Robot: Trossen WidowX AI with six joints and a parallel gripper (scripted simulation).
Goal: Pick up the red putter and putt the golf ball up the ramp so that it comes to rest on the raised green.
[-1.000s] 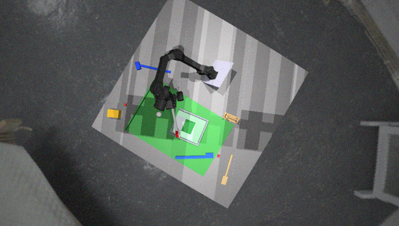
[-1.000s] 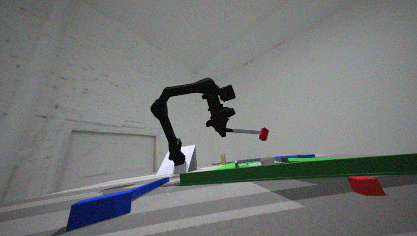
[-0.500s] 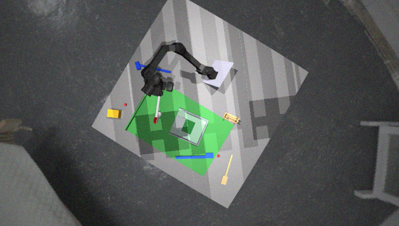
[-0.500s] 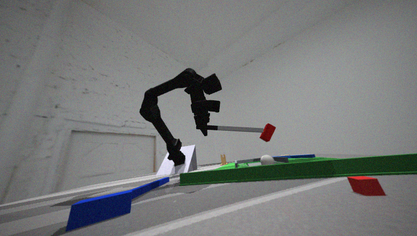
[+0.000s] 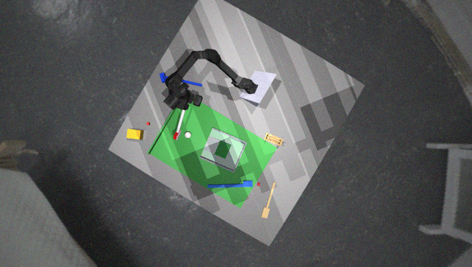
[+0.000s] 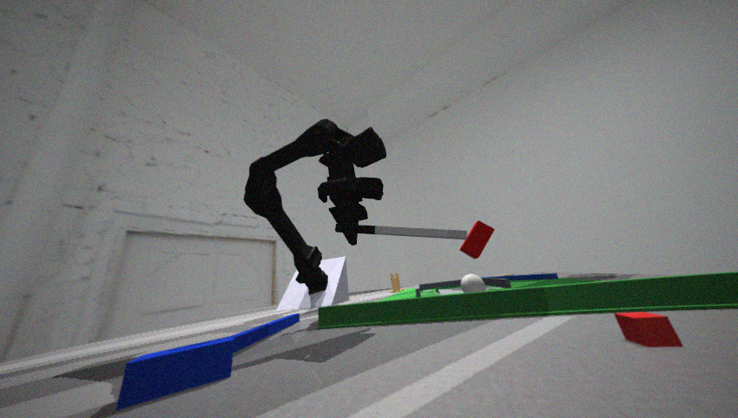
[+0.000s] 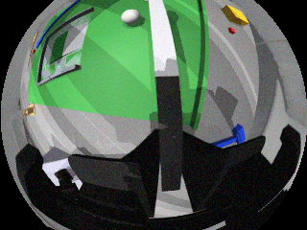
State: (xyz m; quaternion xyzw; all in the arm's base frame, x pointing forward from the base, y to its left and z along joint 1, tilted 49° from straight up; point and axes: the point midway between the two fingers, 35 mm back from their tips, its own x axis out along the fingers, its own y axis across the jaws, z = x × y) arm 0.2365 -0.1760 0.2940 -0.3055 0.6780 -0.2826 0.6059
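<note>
Now: gripper tip 120 mm short of the red putter and 10 mm to the right of it. Round my gripper tip: white golf ball: 210 mm ahead, 100 mm below, 60 mm to the left; wooden piece: 600 mm to the left, 100 mm below, 10 mm ahead; yellow block: 350 mm ahead, 270 mm to the right, 110 mm below.
</note>
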